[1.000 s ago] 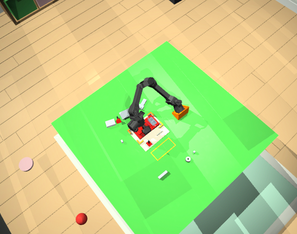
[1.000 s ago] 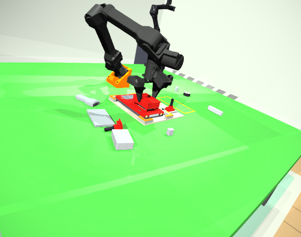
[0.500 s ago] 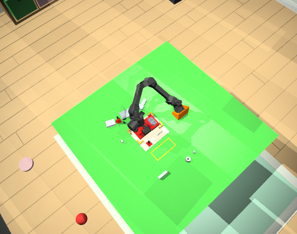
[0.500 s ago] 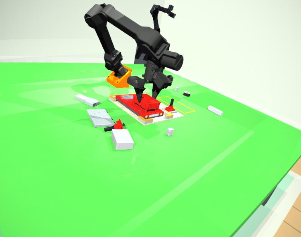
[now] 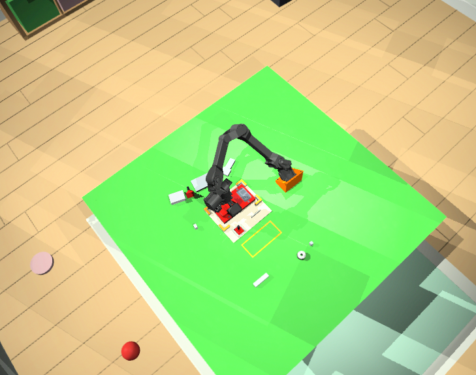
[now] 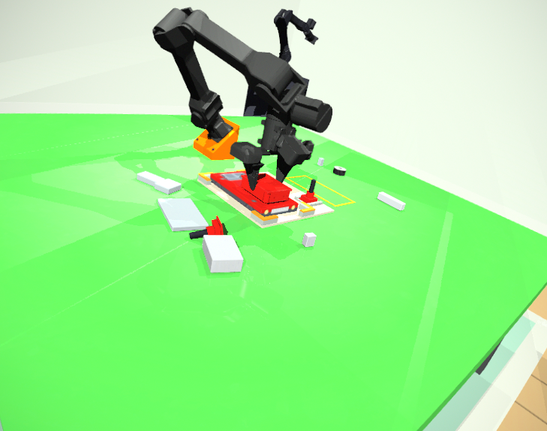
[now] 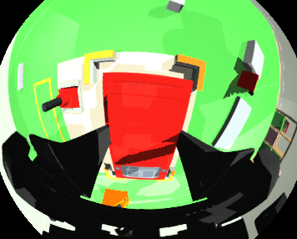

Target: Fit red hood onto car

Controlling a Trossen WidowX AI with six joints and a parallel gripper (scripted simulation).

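My gripper tip is now right at the red hood. The rest, counted from my gripper tip: grey engine block (1 cm to the left, 2 cm below).
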